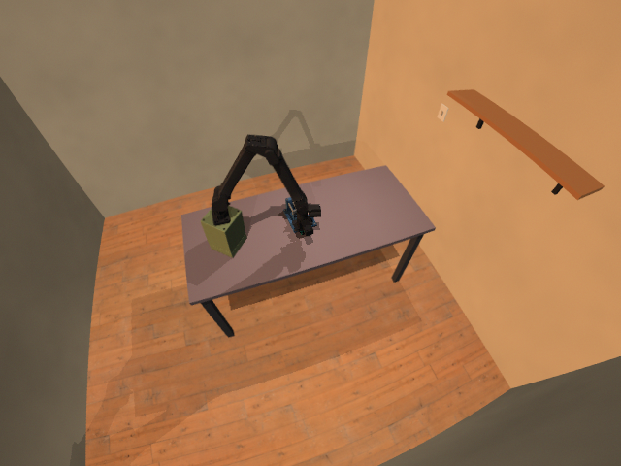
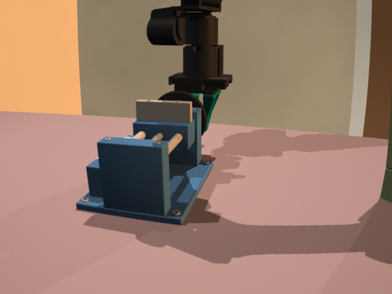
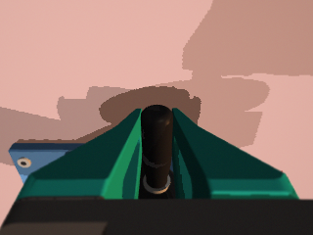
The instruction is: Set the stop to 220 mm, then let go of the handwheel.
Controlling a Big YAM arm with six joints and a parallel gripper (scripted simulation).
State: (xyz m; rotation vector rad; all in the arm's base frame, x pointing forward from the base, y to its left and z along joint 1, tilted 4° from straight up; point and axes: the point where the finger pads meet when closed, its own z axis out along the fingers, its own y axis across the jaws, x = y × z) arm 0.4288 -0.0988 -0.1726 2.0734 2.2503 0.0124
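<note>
Now: the grey stop plate 120 mm to the left of my hand, 40 mm above it and 30 mm ahead of it. Round my hand: black crank handle 10 mm to the left.
</note>
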